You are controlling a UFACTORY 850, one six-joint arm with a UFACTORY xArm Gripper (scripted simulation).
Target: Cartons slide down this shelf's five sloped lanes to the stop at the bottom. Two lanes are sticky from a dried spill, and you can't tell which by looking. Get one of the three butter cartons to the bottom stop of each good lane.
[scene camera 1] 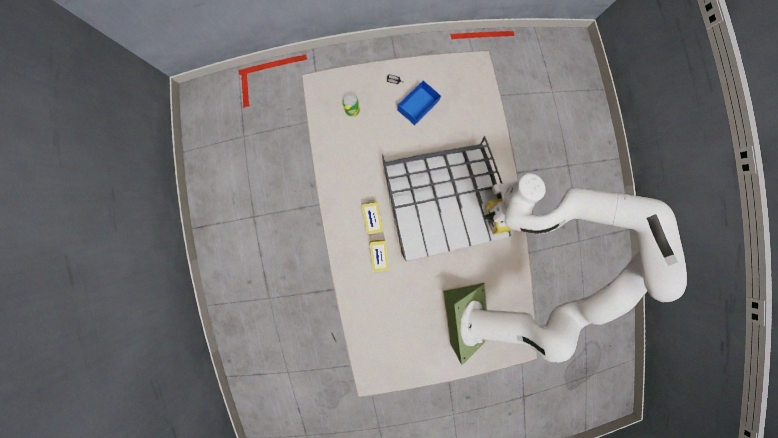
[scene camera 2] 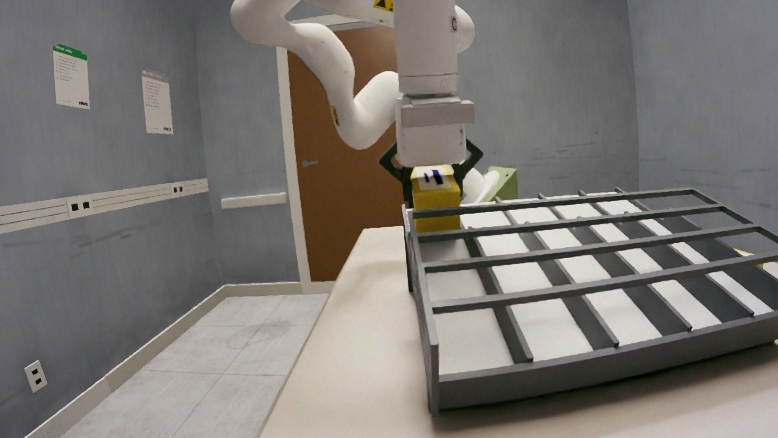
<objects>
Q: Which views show the blue bin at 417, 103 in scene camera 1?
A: Scene camera 1 only.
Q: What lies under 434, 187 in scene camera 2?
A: A yellow butter carton.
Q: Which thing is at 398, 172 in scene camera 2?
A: My gripper.
</objects>
